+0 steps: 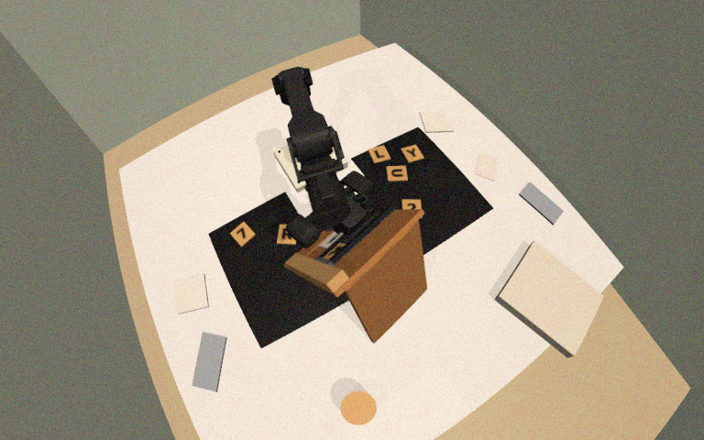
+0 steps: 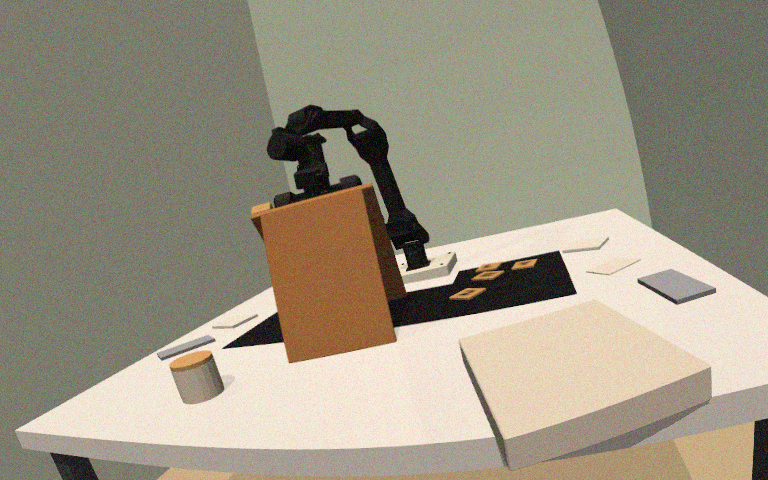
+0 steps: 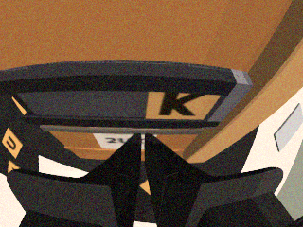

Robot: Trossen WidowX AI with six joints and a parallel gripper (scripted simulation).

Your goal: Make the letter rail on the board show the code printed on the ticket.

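Now: the k tile 30 mm to the right of my gripper tip, 30 mm ahead of it and 20 mm below it. Also, from my gripper tip: letter tile 260 mm to the left, 190 mm below, 20 mm behind; black mat 200 mm below, 130 mm behind, 100 mm to the left; white ticket 100 mm below, 40 mm behind, 10 mm to the left.
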